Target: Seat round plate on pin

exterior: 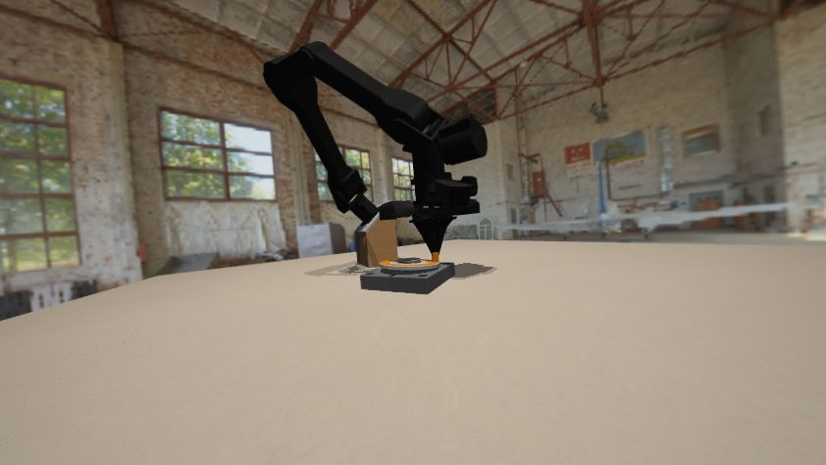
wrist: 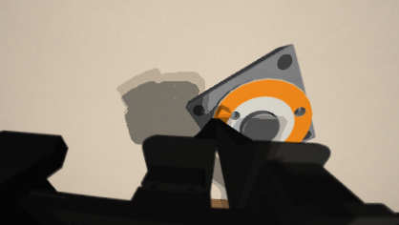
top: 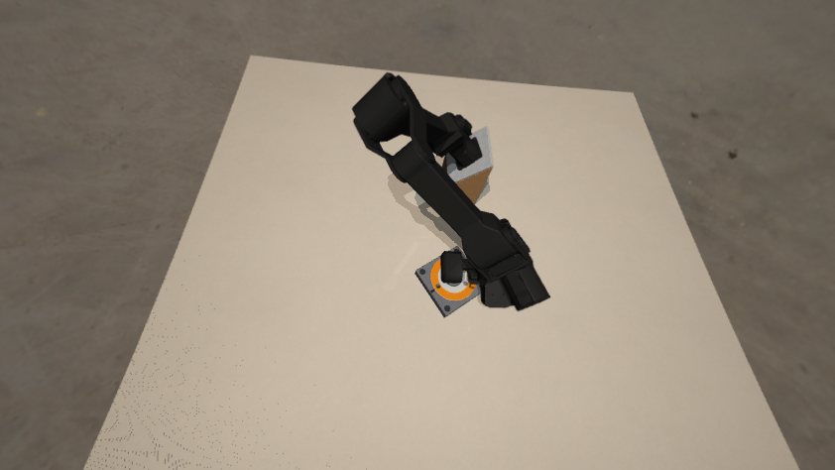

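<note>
My gripper tip is now 30 mm to the left of the round plate. Also, from my gripper tip: square base 10 mm behind, 50 mm to the right, 20 mm below.
</note>
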